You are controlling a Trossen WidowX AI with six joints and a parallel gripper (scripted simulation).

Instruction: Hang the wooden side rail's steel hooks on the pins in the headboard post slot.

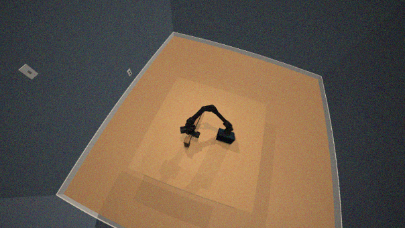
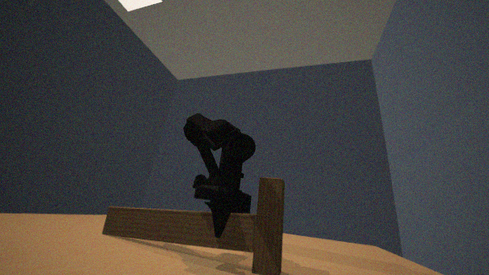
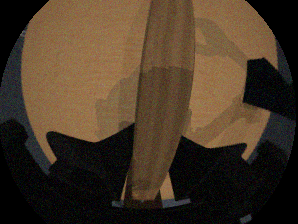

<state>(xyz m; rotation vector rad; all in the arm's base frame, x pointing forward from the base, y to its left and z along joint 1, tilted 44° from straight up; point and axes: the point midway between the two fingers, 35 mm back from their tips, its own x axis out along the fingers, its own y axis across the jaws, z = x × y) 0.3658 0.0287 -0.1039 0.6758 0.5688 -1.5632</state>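
My gripper tip is now 10 mm short of the headboard post, 100 mm to the right of it and 40 mm below it.
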